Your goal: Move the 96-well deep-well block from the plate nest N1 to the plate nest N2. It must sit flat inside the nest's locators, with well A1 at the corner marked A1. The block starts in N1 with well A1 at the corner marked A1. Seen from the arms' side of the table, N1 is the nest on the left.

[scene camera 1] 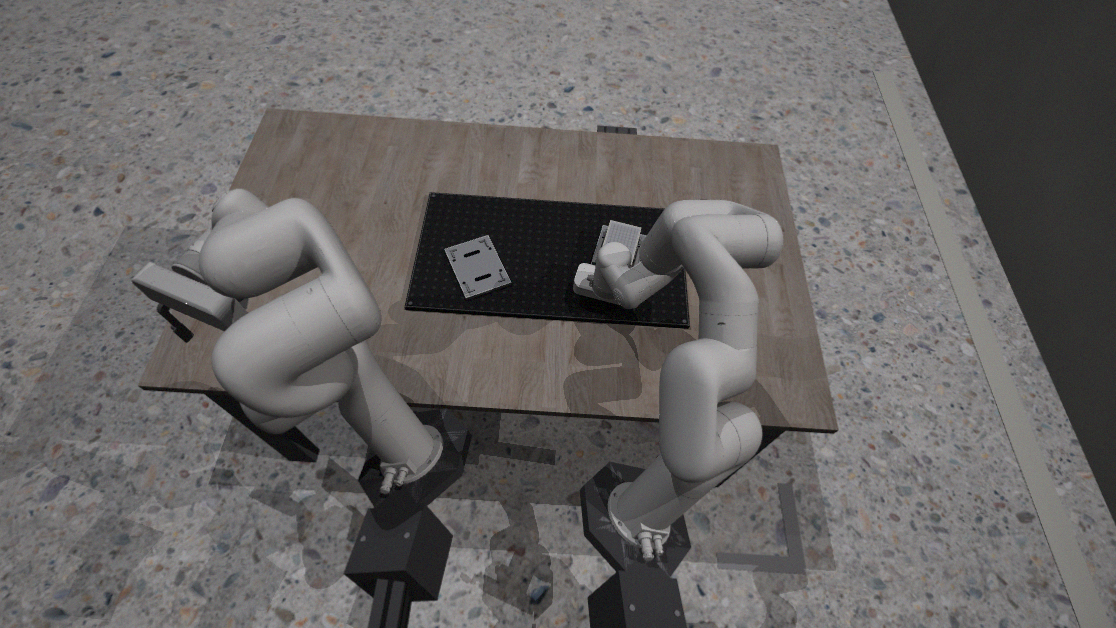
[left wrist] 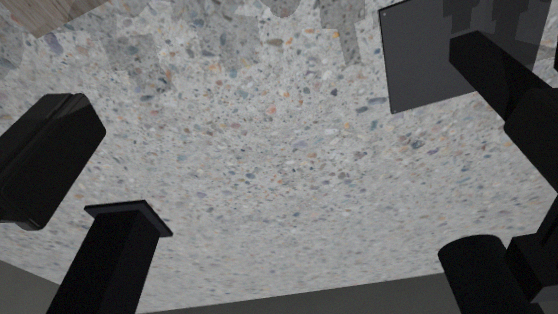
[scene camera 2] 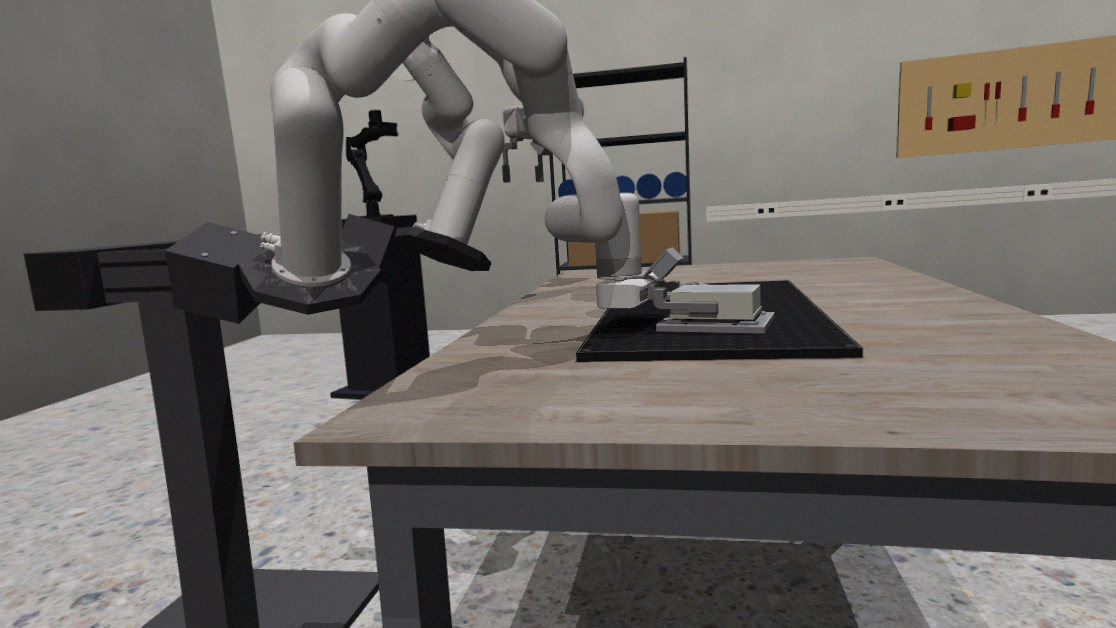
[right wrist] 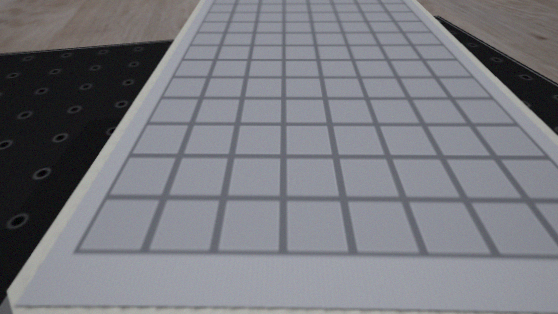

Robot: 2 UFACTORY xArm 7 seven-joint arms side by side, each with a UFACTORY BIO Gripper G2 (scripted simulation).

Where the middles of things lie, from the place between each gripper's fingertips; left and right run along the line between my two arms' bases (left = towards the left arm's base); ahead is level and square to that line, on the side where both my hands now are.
The nest N2 (scene camera 2: 690, 329) lies 30 mm below my right hand and 10 mm ahead of it. Also, from my right hand: nest N1 (scene camera 1: 467, 269): 340 mm to the left, 130 mm behind, 30 mm below; then pale deep-well block (scene camera 2: 734, 301): 10 mm ahead.
I see the nest N1 470 mm ahead of my left hand, 290 mm to the right of it and 280 mm below it. Round my left hand: nest N2: 610 mm ahead, 630 mm to the right, 280 mm below; then pale deep-well block: 610 mm ahead, 630 mm to the right, 250 mm below.
